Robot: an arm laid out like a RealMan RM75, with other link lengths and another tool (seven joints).
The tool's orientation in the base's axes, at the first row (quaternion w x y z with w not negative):
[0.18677 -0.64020 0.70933 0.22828]
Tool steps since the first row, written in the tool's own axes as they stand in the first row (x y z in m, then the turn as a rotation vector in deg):
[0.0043 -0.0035 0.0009 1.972 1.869 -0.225]
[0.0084 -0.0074 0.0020 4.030 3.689 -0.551]
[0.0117 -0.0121 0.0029 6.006 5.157 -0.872]
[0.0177 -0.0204 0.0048 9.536 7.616 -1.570]
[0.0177 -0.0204 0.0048 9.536 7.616 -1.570]
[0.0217 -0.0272 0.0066 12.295 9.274 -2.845]
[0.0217 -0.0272 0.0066 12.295 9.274 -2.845]
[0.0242 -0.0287 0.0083 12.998 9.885 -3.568]
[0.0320 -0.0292 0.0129 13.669 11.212 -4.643]
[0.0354 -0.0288 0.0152 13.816 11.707 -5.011]
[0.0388 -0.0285 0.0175 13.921 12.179 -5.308]
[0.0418 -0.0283 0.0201 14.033 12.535 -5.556]
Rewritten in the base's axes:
[0.0030 -0.0033 -0.0034 -2.069 -1.607 -0.755]
[0.0064 -0.0063 -0.0070 -4.095 -3.346 -1.478]
[0.0106 -0.0089 -0.0099 -5.763 -5.041 -2.190]
[0.0182 -0.0134 -0.0156 -8.578 -8.152 -3.372]
[0.0182 -0.0134 -0.0156 -8.578 -8.152 -3.372]
[0.0244 -0.0162 -0.0198 -10.495 -11.015 -3.716]
[0.0244 -0.0162 -0.0198 -10.495 -11.015 -3.716]
[0.0256 -0.0174 -0.0228 -11.160 -11.954 -3.459]
[0.0251 -0.0213 -0.0310 -12.523 -13.010 -2.832]
[0.0243 -0.0228 -0.0347 -13.021 -13.301 -2.568]
[0.0235 -0.0242 -0.0385 -13.493 -13.518 -2.341]
[0.0229 -0.0252 -0.0423 -13.853 -13.723 -2.169]

